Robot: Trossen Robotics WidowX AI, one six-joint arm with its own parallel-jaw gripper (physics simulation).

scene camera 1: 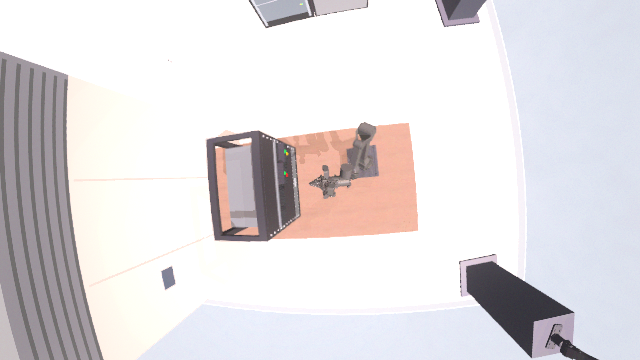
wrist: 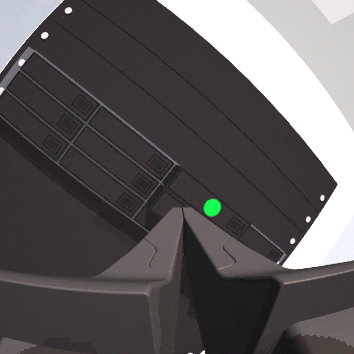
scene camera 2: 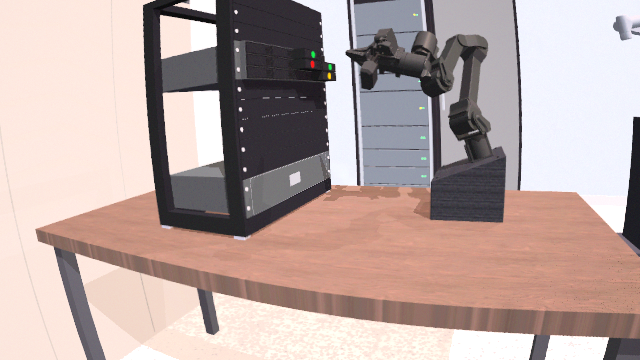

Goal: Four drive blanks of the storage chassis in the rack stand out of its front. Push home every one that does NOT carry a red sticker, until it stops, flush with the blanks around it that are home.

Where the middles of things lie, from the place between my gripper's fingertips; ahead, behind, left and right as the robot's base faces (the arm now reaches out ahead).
Scene:
Right now the red-stickered blank [wrist: 161,200] is 170 mm ahead of my hand, 80 mm to the right of it and 20 mm below it.

